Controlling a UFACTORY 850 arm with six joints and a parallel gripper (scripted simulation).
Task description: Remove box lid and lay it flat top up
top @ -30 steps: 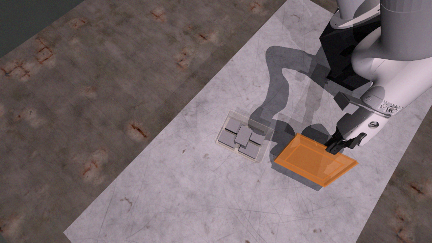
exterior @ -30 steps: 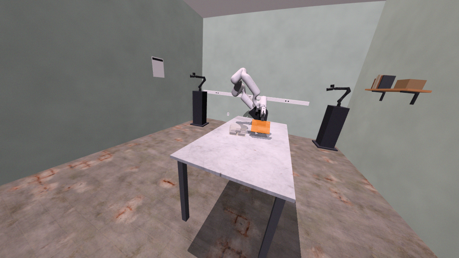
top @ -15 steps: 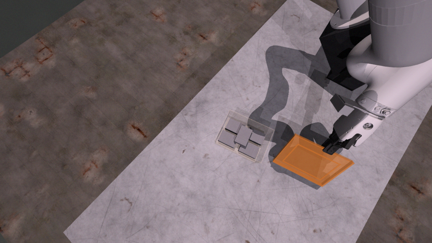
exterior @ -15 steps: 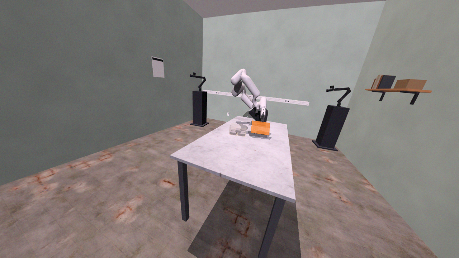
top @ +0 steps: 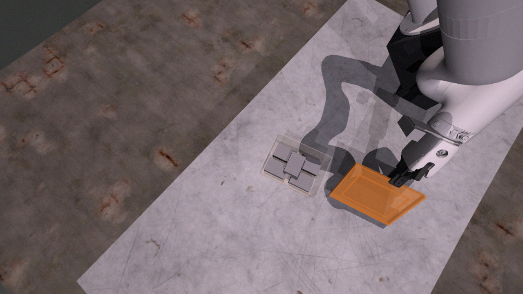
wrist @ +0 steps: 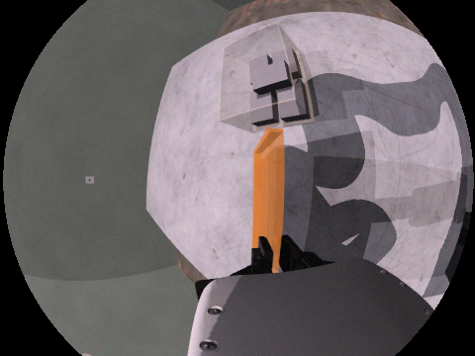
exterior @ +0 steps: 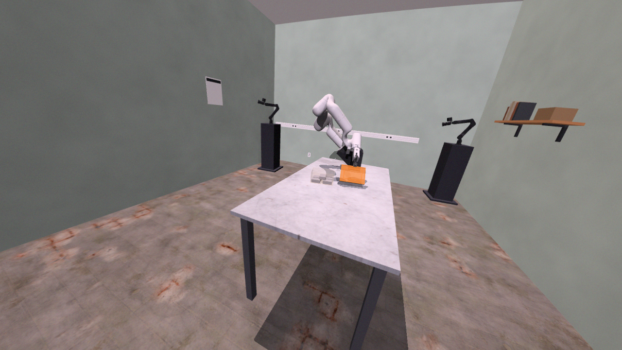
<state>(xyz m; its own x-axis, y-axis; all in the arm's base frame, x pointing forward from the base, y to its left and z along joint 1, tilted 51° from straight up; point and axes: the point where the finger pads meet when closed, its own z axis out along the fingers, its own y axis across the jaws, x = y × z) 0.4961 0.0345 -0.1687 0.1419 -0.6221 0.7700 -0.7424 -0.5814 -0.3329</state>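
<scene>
Now: hand 60 mm short of the orange lid and 70 mm above it. From my hand the other things lie so: box 110 mm ahead, 250 mm to the right, 110 mm below.
</scene>
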